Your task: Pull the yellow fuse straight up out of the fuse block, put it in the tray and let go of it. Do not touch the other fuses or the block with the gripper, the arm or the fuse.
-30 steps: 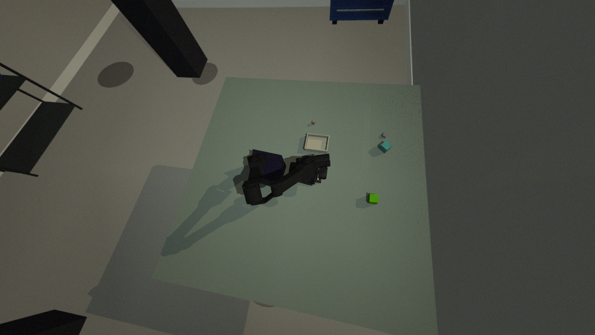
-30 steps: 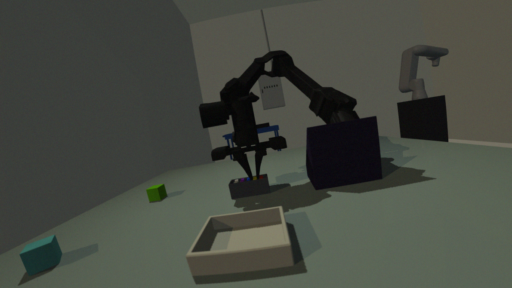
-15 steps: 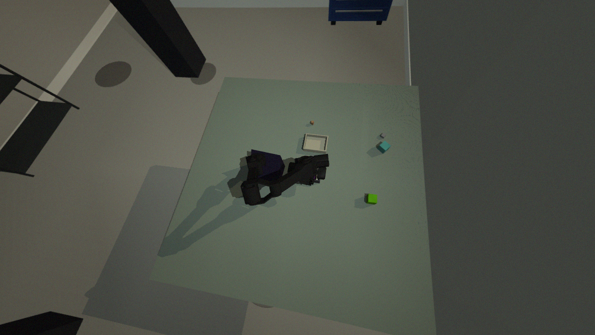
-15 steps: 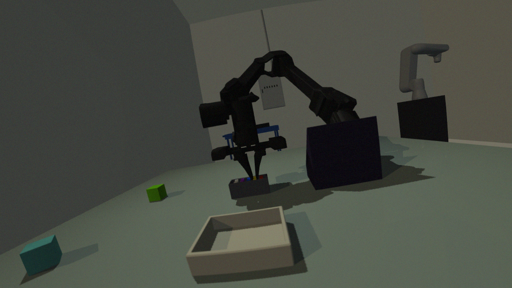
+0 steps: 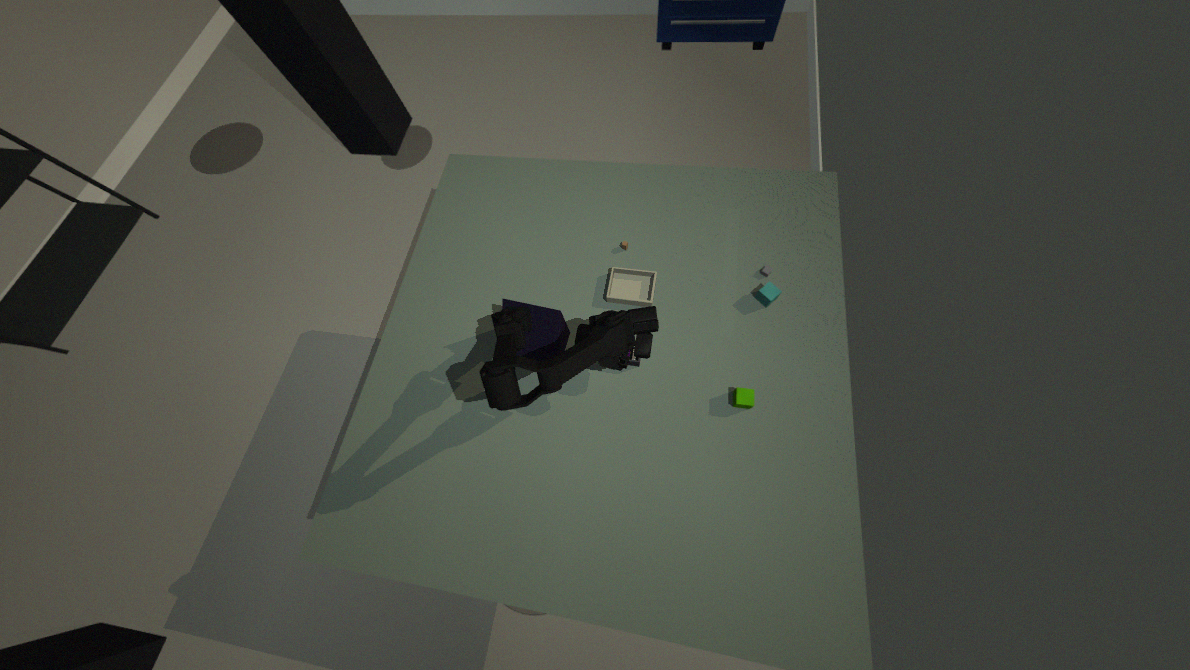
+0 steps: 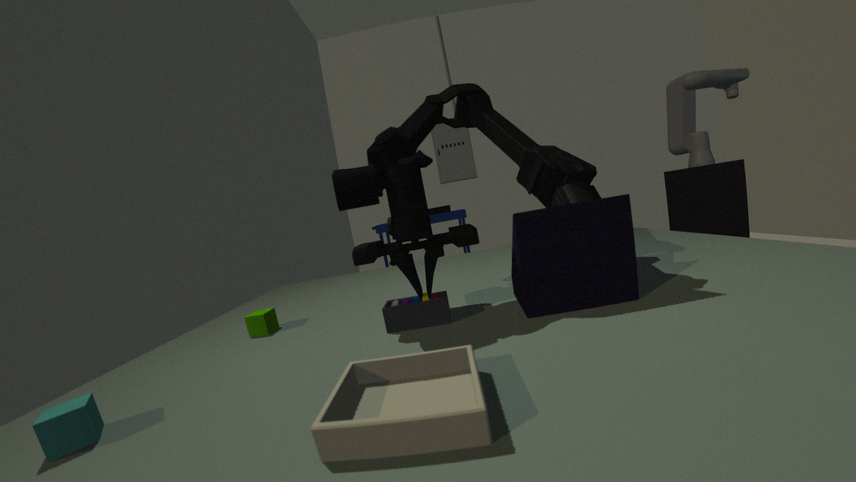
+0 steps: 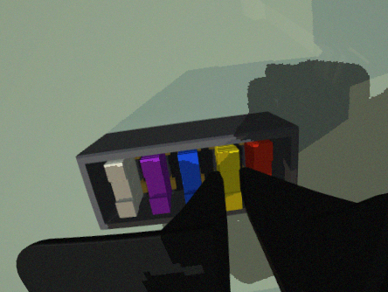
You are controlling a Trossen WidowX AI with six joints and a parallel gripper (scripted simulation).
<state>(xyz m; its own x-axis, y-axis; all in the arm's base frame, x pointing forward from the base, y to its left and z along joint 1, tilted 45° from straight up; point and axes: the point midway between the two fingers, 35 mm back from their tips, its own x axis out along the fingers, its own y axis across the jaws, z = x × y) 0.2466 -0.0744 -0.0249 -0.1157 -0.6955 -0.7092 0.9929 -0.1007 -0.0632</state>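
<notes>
Right now my gripper tip is 20 mm short of the tray, 210 mm to the right of it and 40 mm above it. From my gripper tip the other things lie so: yellow fuse: 10 mm below.
</notes>
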